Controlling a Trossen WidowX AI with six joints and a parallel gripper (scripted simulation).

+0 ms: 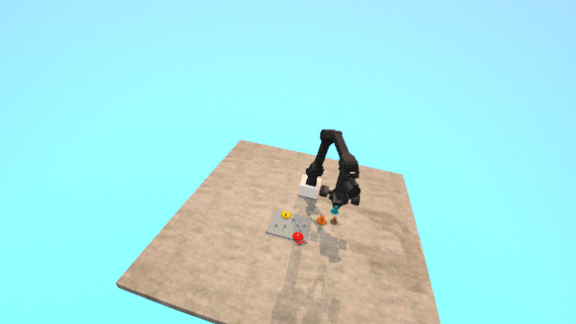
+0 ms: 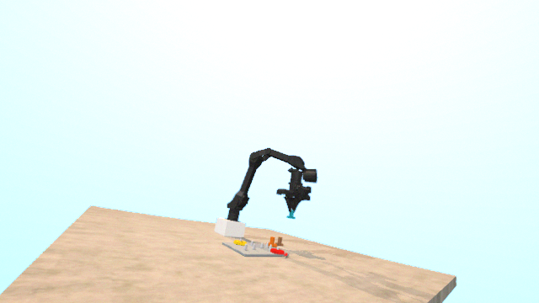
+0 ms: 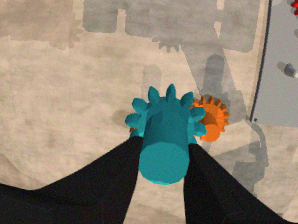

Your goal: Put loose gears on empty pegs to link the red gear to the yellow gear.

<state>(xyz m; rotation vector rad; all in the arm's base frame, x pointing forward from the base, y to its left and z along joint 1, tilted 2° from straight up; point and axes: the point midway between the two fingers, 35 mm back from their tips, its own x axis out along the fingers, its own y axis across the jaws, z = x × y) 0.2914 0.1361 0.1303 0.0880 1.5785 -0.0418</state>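
My gripper tip is now 15 cm to the left of the red gear, 15 cm above it and 9 cm short of it. Also, from my gripper tip: brown gear 15 cm below, 7 cm behind, 2 cm to the left; teal gear 1 cm below; orange gear 15 cm below, 6 cm behind, 5 cm to the right.
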